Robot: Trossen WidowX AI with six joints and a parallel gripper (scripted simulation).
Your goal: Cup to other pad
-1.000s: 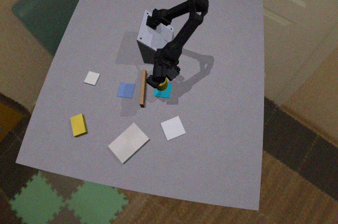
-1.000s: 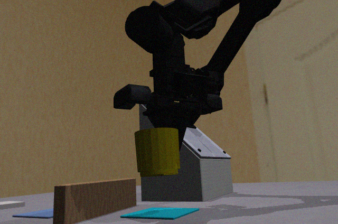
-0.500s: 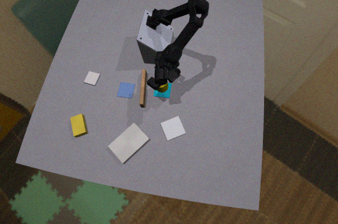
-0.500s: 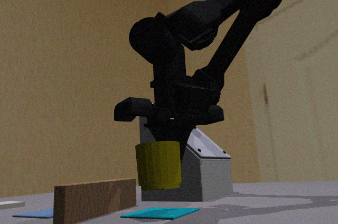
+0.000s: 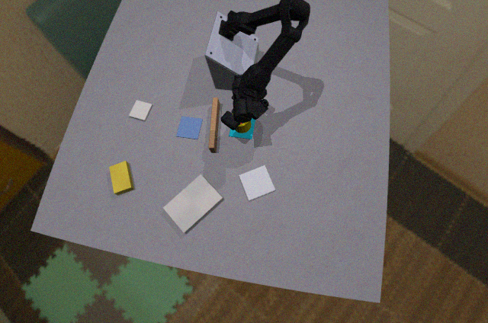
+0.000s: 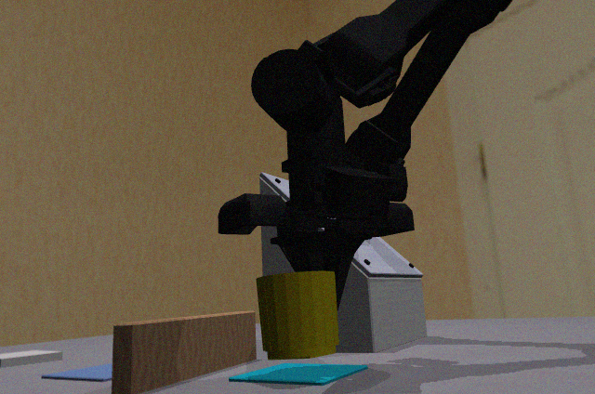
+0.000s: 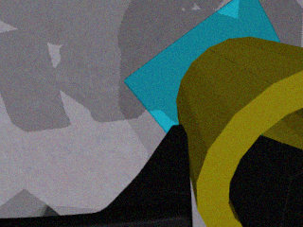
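Now: the cyan pad 60 mm below my gripper tip, 20 mm to the right of it and 20 mm ahead of it. The rest, counted from my gripper tip: wooden bar (120 mm to the right, 30 mm below, 30 mm ahead); yellow cup (20 mm to the right, 20 mm ahead).
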